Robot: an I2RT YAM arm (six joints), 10 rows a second.
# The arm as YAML. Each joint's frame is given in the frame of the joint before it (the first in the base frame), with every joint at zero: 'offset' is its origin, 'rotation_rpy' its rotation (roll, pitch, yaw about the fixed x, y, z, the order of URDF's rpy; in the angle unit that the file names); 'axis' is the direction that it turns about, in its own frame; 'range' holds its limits. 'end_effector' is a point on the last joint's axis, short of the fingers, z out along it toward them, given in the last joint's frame.
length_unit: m
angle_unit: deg
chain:
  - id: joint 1
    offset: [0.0, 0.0, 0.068]
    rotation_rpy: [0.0, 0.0, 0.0]
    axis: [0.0, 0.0, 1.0]
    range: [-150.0, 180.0]
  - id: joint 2
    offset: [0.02, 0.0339, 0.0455]
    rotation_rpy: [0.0, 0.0, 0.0]
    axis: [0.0, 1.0, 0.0]
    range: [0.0, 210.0]
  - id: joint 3
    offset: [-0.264, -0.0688, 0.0]
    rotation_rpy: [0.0, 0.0, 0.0]
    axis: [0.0, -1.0, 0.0]
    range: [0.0, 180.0]
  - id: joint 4
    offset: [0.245, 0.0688, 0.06]
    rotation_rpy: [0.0, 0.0, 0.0]
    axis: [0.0, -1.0, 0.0]
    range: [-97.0, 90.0]
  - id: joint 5
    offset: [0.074, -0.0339, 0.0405]
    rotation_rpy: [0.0, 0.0, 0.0]
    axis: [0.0, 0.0, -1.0]
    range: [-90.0, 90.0]
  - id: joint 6
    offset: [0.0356, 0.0, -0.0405]
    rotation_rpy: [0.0, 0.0, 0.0]
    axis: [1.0, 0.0, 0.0]
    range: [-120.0, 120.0]
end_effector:
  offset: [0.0, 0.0, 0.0]
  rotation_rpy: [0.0, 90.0, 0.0]
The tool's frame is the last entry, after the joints.
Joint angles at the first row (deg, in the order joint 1, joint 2, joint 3, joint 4, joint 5, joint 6):
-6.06, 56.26, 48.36, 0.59, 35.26, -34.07
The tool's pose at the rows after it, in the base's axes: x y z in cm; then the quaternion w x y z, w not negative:
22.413 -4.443 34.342 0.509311 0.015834 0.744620 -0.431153
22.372 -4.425 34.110 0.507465 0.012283 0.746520 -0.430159
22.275 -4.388 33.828 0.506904 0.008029 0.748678 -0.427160
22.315 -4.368 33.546 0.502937 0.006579 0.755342 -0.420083
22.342 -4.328 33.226 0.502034 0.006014 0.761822 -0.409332
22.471 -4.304 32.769 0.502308 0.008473 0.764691 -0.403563
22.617 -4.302 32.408 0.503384 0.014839 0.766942 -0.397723
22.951 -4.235 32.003 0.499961 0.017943 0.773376 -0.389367
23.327 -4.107 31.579 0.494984 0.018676 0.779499 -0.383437
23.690 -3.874 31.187 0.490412 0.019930 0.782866 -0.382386
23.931 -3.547 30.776 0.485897 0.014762 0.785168 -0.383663
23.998 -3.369 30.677 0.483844 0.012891 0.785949 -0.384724
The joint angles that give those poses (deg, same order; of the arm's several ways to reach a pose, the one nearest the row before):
-6.07, 56.49, 48.10, 0.70, 35.16, -34.58
-6.06, 56.35, 47.66, 0.64, 34.90, -34.72
-6.06, 56.04, 47.05, 0.54, 34.38, -34.72
-6.06, 56.18, 47.02, -0.64, 33.92, -33.87
-6.06, 56.25, 46.85, -1.67, 33.09, -32.65
-6.00, 56.53, 46.17, -1.29, 32.87, -31.76
-5.96, 56.91, 45.71, -0.96, 32.87, -30.54
-5.72, 57.82, 45.75, -1.47, 32.78, -29.15
-5.30, 58.86, 45.79, -1.84, 32.94, -28.15
-4.55, 59.83, 45.70, -1.69, 33.82, -27.52
-3.64, 60.46, 45.31, -1.32, 34.60, -27.68
-3.14, 60.64, 45.27, -1.37, 35.11, -27.73

